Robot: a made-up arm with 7 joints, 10 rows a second.
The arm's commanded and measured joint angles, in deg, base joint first. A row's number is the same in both.
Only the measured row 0 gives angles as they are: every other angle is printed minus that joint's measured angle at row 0.
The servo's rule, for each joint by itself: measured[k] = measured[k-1] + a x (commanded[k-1-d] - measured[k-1]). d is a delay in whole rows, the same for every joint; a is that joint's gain. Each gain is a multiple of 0.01, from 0.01 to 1. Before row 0 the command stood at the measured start. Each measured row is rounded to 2 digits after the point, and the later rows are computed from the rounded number. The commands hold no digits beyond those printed.
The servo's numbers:
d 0
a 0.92 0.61 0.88 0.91 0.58 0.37 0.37
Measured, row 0: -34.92, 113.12, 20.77, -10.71, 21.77, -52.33, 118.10
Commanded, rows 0 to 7: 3.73, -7.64, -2.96, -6.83, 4.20, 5.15, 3.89; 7.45, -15.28, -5.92, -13.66, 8.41, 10.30, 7.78; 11.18, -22.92, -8.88, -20.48, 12.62, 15.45, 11.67; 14.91, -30.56, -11.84, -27.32, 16.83, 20.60, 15.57; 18.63, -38.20, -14.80, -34.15, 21.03, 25.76, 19.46; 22.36, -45.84, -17.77, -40.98, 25.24, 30.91, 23.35; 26.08, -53.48, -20.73, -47.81, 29.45, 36.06, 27.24; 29.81, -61.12, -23.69, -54.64, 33.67, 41.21, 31.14
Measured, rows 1 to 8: 3.43, -4.66, -2.60, -6.22, 2.44, 1.91, 1.44; 7.13, -11.14, -5.52, -12.99, 5.90, 5.01, 3.79; 10.86, -18.33, -8.48, -19.81, 9.80, 8.87, 6.71; 14.59, -25.79, -11.44, -26.64, 13.88, 13.21, 9.99; 18.31, -33.36, -14.40, -33.47, 18.03, 17.85, 13.49; 22.04, -40.97, -17.37, -40.30, 22.21, 22.68, 17.14; 25.76, -48.60, -20.33, -47.13, 26.41, 27.63, 20.88; 29.49, -56.24, -23.29, -53.96, 30.62, 32.65, 24.68
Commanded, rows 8 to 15: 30.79, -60.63, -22.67, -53.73, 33.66, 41.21, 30.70; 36.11, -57.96, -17.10, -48.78, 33.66, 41.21, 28.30; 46.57, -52.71, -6.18, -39.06, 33.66, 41.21, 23.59; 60.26, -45.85, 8.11, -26.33, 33.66, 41.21, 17.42; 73.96, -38.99, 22.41, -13.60, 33.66, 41.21, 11.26; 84.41, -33.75, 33.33, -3.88, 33.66, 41.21, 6.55; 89.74, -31.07, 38.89, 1.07, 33.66, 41.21, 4.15; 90.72, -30.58, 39.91, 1.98, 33.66, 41.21, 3.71
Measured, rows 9 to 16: 30.69, -58.92, -22.74, -53.75, 32.38, 35.82, 26.91; 35.68, -58.33, -17.78, -49.23, 33.12, 37.81, 27.42; 45.70, -54.90, -7.57, -39.98, 33.43, 39.07, 26.00; 59.10, -49.38, 6.23, -27.56, 33.56, 39.86, 22.83; 72.77, -43.04, 20.47, -14.86, 33.62, 40.36, 18.55; 83.48, -37.37, 31.79, -4.87, 33.64, 40.67, 14.11; 89.24, -33.53, 38.04, 0.54, 33.65, 40.87, 10.42; 90.60, -31.73, 39.69, 1.85, 33.66, 41.00, 7.94
